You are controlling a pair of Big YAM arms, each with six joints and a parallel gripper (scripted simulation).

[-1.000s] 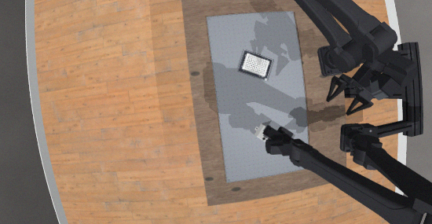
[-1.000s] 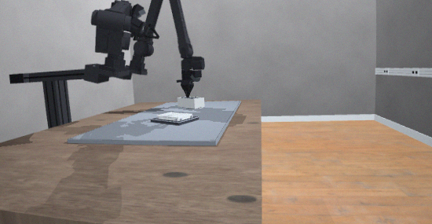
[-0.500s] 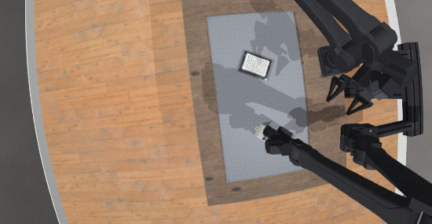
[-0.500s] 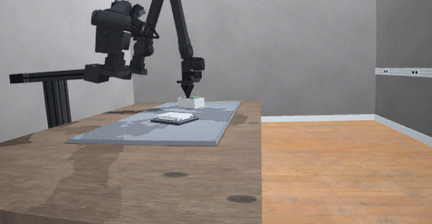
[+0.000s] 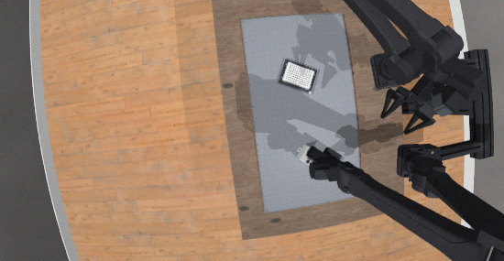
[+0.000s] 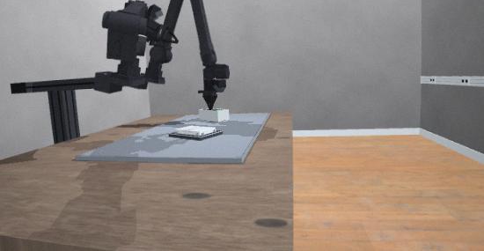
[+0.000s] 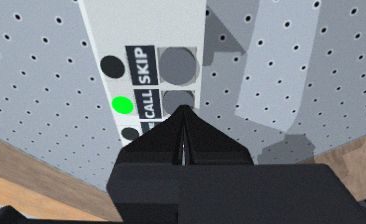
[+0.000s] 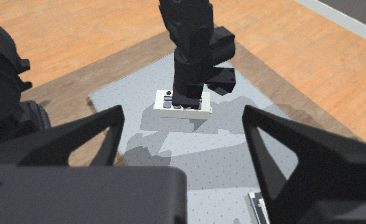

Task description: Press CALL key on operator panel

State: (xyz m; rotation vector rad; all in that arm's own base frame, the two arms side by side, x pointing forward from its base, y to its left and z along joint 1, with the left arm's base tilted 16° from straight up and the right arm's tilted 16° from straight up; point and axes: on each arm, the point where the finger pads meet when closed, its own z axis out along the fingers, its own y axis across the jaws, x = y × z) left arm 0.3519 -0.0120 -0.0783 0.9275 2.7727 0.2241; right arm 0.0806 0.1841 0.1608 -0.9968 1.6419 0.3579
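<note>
Now: left hand 20 mm above the white operator panel and 10 mm to the right of it. Round my left hand: white dotted block 370 mm to the right, 40 mm below, 40 mm behind.
</note>
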